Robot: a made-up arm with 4 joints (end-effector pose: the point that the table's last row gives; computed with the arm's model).
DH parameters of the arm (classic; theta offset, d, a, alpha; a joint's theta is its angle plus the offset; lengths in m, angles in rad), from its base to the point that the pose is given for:
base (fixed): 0 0 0 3.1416
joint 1: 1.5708 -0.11 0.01 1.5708
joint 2: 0 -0.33 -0.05 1.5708
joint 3: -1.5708 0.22 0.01 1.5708
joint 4: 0 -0.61 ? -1.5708
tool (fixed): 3.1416 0 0 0
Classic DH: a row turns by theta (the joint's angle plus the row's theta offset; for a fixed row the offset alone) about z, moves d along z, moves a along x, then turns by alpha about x.
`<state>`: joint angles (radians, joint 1 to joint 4).
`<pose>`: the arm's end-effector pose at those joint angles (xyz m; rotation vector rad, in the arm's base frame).
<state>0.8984 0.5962 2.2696 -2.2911</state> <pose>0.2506 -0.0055 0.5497 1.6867 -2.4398 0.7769</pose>
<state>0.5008 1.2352 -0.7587 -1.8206</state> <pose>-0.8523 0.0343 -0.1627 -0.0660 -1.1667 -1.8389</pose>
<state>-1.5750 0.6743 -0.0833 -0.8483</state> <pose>0.6045 -0.3618 -0.0439 1.0280 -0.1385 1.0818</pose>
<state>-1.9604 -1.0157 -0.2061 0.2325</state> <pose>0.2752 -0.3481 0.6911 -0.7038 -0.8375 1.4829</pose>
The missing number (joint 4, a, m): -0.04
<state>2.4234 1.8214 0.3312 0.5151</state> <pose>0.0319 0.1280 -0.4422 0.6838 -1.6276 -1.1503</pose>
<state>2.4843 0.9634 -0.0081 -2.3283</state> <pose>-0.0314 0.6502 -0.2074 1.8980 1.1543 1.2568</pose>
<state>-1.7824 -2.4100 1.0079 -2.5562</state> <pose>-0.4096 0.0785 0.1384 -0.2306 0.4248 -2.4436</pose>
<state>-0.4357 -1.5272 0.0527 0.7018</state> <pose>-0.3188 0.0277 0.6760 -1.5517 0.2610 -0.1543</pose>
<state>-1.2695 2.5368 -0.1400 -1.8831</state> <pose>-0.4129 -0.3295 -0.4155 1.2660 0.3651 -1.1234</pose>
